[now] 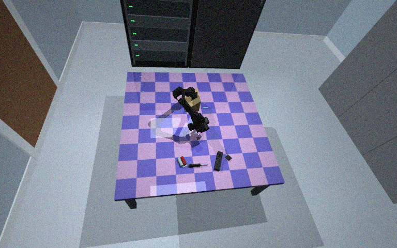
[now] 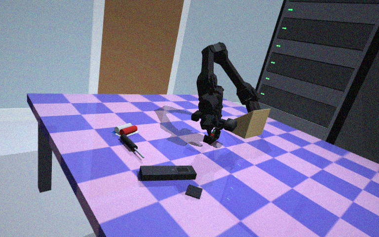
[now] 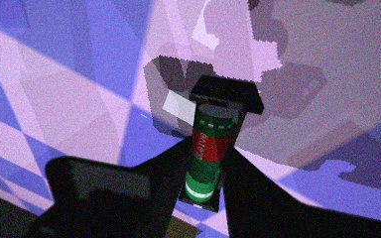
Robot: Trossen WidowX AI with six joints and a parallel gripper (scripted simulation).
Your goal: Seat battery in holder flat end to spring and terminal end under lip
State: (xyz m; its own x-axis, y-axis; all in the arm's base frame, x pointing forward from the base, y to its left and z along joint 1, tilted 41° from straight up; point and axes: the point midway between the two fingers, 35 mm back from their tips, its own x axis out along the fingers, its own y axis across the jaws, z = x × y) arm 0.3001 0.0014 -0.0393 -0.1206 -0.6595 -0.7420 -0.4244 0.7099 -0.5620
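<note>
The battery is 10 mm above my gripper tip. The rest, counted from my gripper tip: black square (290 mm ahead, 260 mm to the left, 10 mm below); then black remote (320 mm ahead, 170 mm to the left); then screwdriver (360 mm ahead).
</note>
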